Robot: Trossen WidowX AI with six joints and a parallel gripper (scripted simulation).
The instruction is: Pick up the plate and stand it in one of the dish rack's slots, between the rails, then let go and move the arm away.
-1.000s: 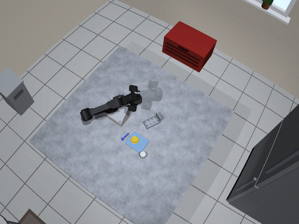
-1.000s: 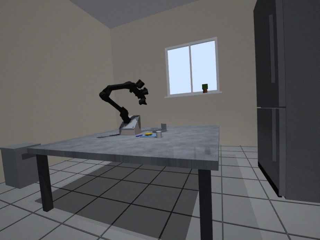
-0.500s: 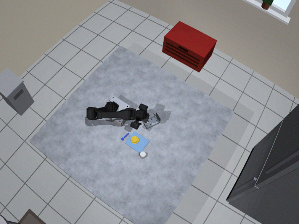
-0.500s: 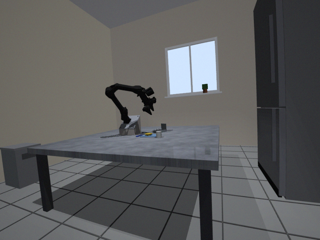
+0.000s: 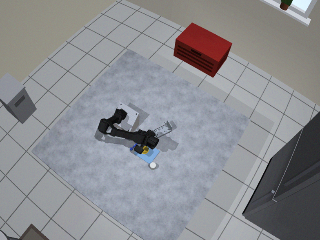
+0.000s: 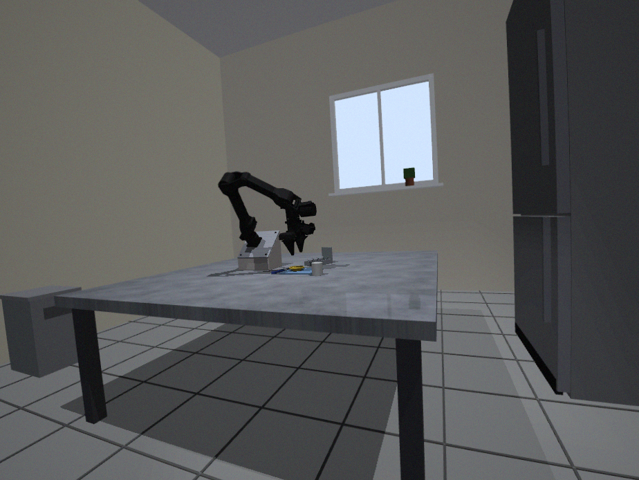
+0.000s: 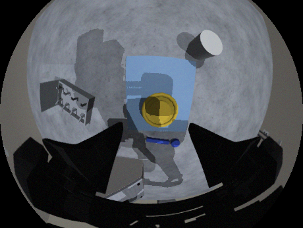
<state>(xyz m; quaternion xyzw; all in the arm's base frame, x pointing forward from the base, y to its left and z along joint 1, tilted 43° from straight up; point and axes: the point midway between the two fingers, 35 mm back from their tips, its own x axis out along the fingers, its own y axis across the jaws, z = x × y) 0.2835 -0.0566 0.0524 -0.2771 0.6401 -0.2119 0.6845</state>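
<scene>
The yellow plate is 1 cm to the right of my gripper tip and 6 cm below it. Also, from my gripper tip: grey dish rack 21 cm to the left, 5 cm below; white cup 13 cm ahead, 7 cm to the right, 5 cm below; blue mat 2 cm ahead, 1 cm to the right, 8 cm below.
</scene>
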